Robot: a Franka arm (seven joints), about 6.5 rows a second.
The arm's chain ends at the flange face. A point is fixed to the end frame.
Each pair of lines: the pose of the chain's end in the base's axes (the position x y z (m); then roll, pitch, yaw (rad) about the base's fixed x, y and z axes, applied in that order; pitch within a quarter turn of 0, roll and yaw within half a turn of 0), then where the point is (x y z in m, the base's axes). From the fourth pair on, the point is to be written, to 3 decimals.
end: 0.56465 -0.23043 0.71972 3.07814 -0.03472 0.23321
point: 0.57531 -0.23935 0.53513
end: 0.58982 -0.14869 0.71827 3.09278 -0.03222 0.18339
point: 0.59908 -0.15555 0.53352
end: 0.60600 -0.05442 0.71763 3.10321 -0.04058 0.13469
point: 0.61619 -0.05960 0.53287
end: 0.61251 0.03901 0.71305 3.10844 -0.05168 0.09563
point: 0.624 0.035 0.528
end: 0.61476 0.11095 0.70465 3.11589 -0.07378 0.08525
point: 0.631 0.108 0.520
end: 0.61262 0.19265 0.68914 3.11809 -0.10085 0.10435
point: 0.633 0.191 0.505
